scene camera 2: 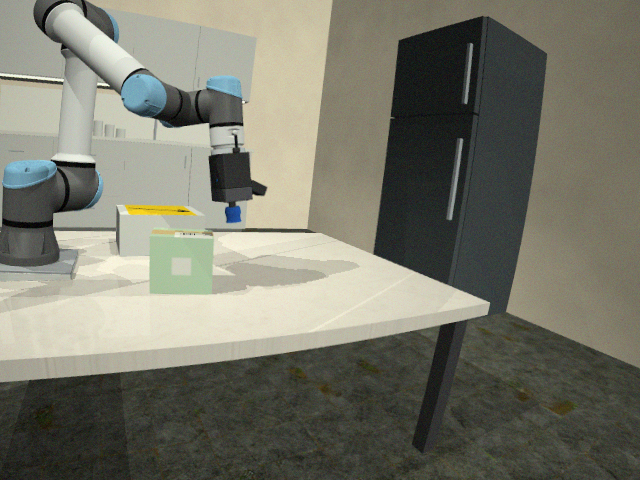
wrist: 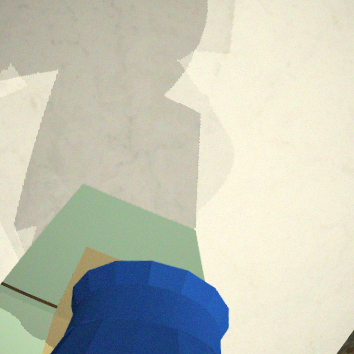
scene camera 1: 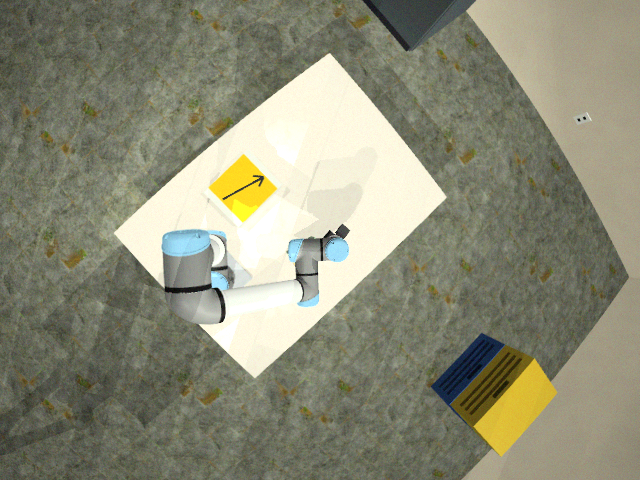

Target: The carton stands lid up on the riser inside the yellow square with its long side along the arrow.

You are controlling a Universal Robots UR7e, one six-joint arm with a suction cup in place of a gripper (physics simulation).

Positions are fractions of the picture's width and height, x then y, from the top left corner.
Labels:
riser: scene camera 2 0.21, 0.47; scene camera 1 0.39, 0.38; not seen in the wrist view (out of frame)

